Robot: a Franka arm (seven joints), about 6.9 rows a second.
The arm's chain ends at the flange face. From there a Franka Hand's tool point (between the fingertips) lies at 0.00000 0.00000 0.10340 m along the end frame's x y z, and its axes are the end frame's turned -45 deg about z.
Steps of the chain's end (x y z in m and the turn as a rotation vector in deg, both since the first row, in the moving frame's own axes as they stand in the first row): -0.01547 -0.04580 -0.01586 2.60 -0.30 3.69; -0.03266 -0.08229 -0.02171 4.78 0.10 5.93; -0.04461 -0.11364 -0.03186 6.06 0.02 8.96; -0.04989 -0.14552 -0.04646 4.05 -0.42 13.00; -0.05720 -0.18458 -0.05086 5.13 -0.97 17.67; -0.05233 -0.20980 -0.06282 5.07 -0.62 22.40; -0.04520 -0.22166 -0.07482 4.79 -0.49 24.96
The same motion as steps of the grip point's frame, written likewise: 0.02450 -0.04693 -0.01597 2.05 1.63 3.69; 0.04161 -0.08691 -0.02207 3.31 3.45 5.93; 0.05713 -0.11896 -0.03244 4.27 4.30 8.96; 0.07285 -0.14330 -0.04672 3.16 2.57 13.00; 0.09648 -0.17780 -0.05129 4.31 2.94 17.67; 0.11828 -0.19133 -0.06323 4.02 3.15 22.40; 0.13153 -0.19404 -0.07518 3.73 3.04 24.96
